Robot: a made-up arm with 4 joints.
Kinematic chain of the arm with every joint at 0, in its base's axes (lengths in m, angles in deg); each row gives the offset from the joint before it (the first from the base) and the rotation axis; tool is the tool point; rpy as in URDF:
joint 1: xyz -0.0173 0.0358 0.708 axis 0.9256 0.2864 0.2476
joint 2: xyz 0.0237 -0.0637 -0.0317 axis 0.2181 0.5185 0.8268
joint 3: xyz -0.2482 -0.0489 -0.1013 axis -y
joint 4: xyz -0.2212 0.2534 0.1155 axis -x
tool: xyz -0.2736 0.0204 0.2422 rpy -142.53 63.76 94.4
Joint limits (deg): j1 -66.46..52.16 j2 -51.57..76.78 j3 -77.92..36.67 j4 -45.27..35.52
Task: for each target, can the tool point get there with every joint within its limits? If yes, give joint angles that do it. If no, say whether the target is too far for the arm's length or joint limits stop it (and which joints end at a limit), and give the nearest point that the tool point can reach.
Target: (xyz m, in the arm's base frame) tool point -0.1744 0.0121 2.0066
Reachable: no: too far | nearest point -0.2439 -0.0195 1.4466 | short by 0.565 m
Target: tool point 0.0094 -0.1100 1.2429
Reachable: yes | joints 13.31 47.97 -59.23 0.42
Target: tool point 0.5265 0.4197 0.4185
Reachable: no: joint limits stop it (at a limit: joint 1, joint 2, joint 3, joint 4) | nearest point 0.1674 0.4951 0.5791 | short by 0.401 m
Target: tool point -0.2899 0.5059 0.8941
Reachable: yes | joints -37.99 -3.92 -50.68 8.01
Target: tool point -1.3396 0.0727 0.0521
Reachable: no: too far | nearest point -0.8106 0.1109 0.3231 | short by 0.596 m
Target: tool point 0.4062 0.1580 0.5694
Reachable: no: joint limits stop it (at a limit: joint 1, joint 2, joint 3, joint 4) | nearest point 0.1674 0.4951 0.5791 | short by 0.413 m
